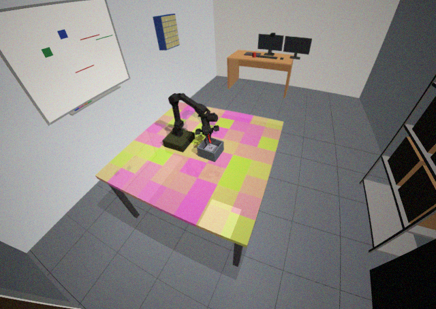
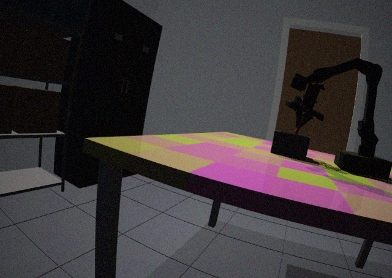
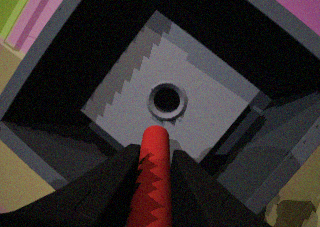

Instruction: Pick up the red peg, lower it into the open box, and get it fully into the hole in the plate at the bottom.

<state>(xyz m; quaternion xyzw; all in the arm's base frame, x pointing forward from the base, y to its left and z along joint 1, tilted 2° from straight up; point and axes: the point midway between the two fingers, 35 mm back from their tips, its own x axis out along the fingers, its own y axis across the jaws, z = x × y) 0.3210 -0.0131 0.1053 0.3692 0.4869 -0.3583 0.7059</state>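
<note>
The red peg lies 1 cm behind my gripper tip, 1 cm to the left of it and 1 cm above it. Round my gripper tip: grey box: 1 cm ahead, 1 cm to the right, 11 cm below.
</note>
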